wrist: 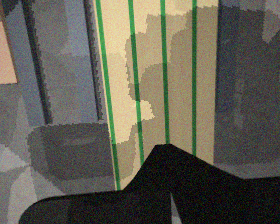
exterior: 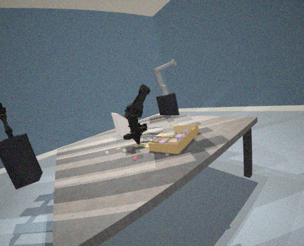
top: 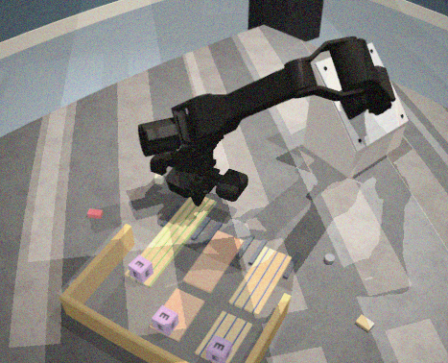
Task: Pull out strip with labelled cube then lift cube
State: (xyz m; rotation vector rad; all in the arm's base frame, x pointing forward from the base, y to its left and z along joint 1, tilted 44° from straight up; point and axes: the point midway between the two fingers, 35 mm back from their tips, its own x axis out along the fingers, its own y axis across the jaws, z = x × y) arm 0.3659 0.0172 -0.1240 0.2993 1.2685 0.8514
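The green-lined tan strip is 90 mm ahead of my gripper tip and 40 mm to the left of it. Round my gripper tip: red block (180 mm ahead, 110 mm to the right).
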